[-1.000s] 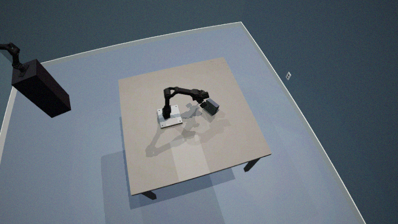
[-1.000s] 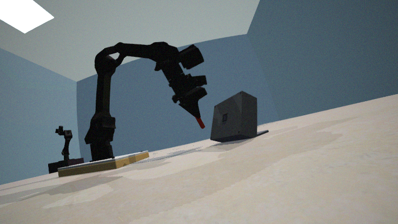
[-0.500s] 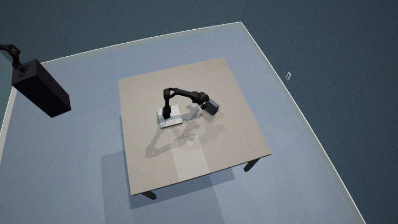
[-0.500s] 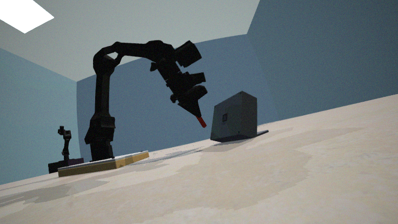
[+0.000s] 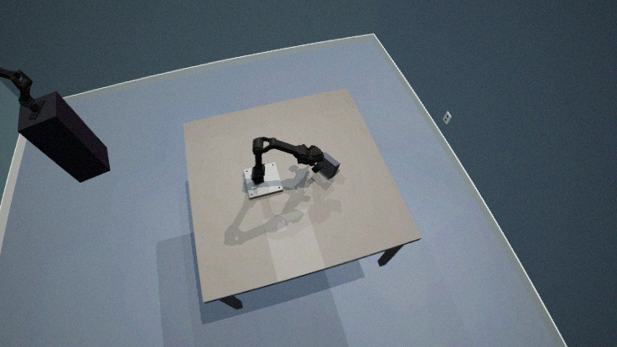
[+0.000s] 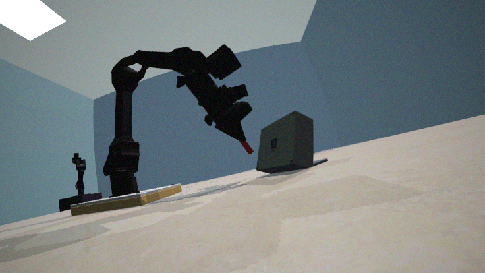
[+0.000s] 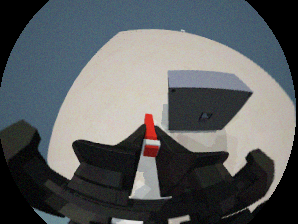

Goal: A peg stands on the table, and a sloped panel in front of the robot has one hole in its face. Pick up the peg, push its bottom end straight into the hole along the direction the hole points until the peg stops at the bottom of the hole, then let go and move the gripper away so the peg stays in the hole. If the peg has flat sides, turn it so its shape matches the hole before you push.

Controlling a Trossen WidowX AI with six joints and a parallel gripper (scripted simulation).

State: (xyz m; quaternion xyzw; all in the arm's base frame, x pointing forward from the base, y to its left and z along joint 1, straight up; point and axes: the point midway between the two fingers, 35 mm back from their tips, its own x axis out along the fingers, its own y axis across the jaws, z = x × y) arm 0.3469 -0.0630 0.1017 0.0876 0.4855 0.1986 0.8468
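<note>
Right now the sloped panel is 8 cm ahead of my gripper tip, 7 cm to the right of it and 4 cm below it. Also, from my gripper tip: red peg (1 cm behind, 1 cm to the right, 1 cm above).
</note>
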